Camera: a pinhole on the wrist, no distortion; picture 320 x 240 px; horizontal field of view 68.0 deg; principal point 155.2 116.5 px. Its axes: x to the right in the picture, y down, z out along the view. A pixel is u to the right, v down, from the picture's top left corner.
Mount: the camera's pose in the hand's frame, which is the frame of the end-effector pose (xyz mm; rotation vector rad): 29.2 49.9 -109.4 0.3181 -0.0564 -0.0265
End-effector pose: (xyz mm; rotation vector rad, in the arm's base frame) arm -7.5 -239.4 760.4 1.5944 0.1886 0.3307
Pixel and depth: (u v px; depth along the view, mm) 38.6 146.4 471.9
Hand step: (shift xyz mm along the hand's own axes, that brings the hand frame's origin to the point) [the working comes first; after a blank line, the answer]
In the camera's frame: -232.0 59.5 471.9

-229.4 -32.7 344.8
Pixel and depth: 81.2 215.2 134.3
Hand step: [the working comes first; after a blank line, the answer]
In the camera's frame: -41.9 55.9 134.3

-19.7 62.5 33.3
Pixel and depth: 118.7 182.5 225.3
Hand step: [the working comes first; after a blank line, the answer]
In the camera's frame: -34.7 62.7 225.3

-17.8 40.4 122.1
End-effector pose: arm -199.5 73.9 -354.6 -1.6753 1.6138 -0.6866
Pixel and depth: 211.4 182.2 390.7
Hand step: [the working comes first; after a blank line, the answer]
In the camera's frame: 92.6 108.2 390.7

100.2 27.6 299.7
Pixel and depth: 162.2 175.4 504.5
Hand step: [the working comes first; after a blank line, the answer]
In the camera's frame: 14.9 125.3 504.5

16.1 11.0 409.0
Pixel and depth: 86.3 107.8 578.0
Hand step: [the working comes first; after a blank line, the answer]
In the camera's frame: -167.9 -21.2 578.0

-173.2 -144.6 423.5
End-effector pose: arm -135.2 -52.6 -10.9 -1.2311 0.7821 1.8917
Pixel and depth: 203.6 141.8 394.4
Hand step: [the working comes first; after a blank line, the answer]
In the camera's frame: 80.5 42.1 394.4

86.7 -36.0 281.9
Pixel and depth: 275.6 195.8 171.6
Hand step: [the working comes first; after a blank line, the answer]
In the camera's frame: 87.1 57.4 171.6

106.9 47.8 75.8
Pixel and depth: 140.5 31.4 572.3
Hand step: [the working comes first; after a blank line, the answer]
In the camera's frame: -35.5 -205.3 572.3

-43.8 -322.3 367.2
